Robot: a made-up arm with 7 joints.
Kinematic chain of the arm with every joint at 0, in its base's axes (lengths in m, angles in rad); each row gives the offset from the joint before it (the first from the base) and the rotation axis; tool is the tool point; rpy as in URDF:
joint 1: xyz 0 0 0.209 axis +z
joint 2: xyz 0 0 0 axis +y
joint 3: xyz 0 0 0.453 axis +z
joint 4: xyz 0.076 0 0 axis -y
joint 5: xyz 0.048 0 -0.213 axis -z
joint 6: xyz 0 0 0 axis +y
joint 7: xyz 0.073 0 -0.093 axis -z
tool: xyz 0 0 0 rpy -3.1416 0 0
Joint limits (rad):
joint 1: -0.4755..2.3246
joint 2: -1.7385..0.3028
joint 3: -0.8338..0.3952
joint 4: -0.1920..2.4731
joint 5: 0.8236..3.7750
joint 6: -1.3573..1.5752
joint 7: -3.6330..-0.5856
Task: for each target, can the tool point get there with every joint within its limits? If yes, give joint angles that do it. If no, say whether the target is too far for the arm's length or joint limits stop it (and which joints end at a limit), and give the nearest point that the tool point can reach.
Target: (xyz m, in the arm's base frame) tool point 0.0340 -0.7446 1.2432
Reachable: no: too far | nearest point 0.0211 -0.4615 0.8500 | short by 0.485 m
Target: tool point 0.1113 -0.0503 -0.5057
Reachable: no: joint limits stop it (at a limit: joint 1, joint 2, joint 3, joint 4) | nearest point 0.1937 -0.1204 0.1080 | short by 0.623 m
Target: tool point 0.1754 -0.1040 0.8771
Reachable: yes | joints 0.1011 -0.2746 -0.1450 1.8202 1.2355 -0.0228 -1.3667
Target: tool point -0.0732 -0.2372 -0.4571
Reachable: no: joint limits stop it (at a limit: joint 2, joint 3, joint 4) | nearest point -0.0732 -0.2373 0.1062 | short by 0.563 m
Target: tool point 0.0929 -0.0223 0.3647
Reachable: yes | joints 0.8122 -0.4151 -0.6046 0.0211 1.1214 0.5939 -1.4095
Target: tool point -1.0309 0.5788 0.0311
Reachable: no: too far | nearest point -0.6789 0.3811 0.2081 | short by 0.441 m
